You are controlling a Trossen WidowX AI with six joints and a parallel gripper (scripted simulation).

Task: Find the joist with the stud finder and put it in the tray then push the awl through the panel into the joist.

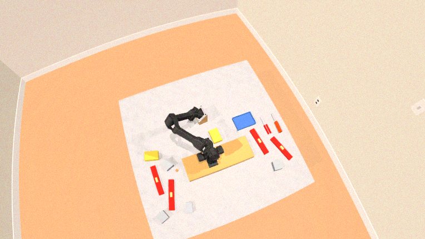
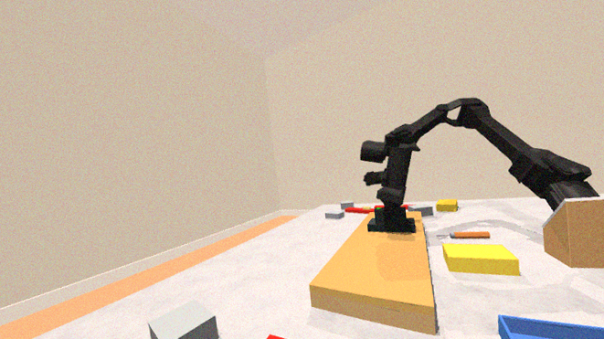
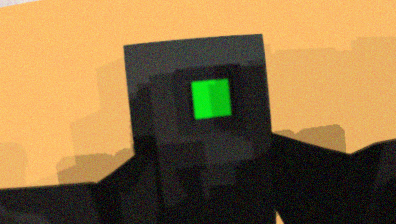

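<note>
Right now my gripper tip is 4 cm past the small orange cube, 27 cm to the left of it and 6 cm above it. The rest, counted from my gripper tip: stud finder: 1 cm ahead, 2 cm above; indicator square: 2 cm ahead, 3 cm above; awl: 18 cm behind, 4 cm to the right, 6 cm below.
</note>
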